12 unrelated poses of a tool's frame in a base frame.
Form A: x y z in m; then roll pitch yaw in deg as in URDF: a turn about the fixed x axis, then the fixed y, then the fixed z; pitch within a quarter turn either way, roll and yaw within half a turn.
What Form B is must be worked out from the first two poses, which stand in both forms.
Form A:
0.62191, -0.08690, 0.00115, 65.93, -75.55, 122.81
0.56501, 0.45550, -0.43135, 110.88, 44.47, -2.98
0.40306, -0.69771, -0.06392, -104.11, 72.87, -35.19
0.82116, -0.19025, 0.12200, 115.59, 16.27, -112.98
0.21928, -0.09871, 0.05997, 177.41, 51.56, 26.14
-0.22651, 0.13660, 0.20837, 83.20, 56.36, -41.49
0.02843, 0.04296, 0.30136, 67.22, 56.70, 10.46
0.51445, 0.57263, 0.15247, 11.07, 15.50, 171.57
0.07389, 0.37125, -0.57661, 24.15, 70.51, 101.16
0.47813, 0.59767, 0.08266, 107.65, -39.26, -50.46
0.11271, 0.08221, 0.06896, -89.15, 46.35, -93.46
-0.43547, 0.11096, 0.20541, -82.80, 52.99, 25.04
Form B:
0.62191, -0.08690, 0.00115, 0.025, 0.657, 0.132, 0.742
0.56501, 0.45550, -0.43135, 0.517, 0.768, 0.195, -0.325
0.40306, -0.69771, -0.06392, 0.613, -0.494, 0.540, 0.297
0.82116, -0.19025, 0.12200, 0.191, 0.525, -0.657, -0.506
0.21928, -0.09871, 0.05997, 0.118, 0.875, 0.213, -0.419
-0.22651, 0.13660, 0.20837, 0.505, 0.672, 0.123, -0.527
0.02843, 0.04296, 0.30136, 0.754, 0.449, 0.438, -0.195
0.51445, 0.57263, 0.15247, 0.085, -0.127, 0.105, 0.983
0.07389, 0.37125, -0.57661, 0.600, -0.328, 0.490, 0.540
0.47813, 0.59767, 0.08266, 0.619, 0.603, -0.503, 0.008
0.11271, 0.08221, 0.06896, 0.650, -0.238, 0.662, -0.287
-0.43547, 0.11096, 0.20541, 0.591, -0.650, 0.198, 0.434

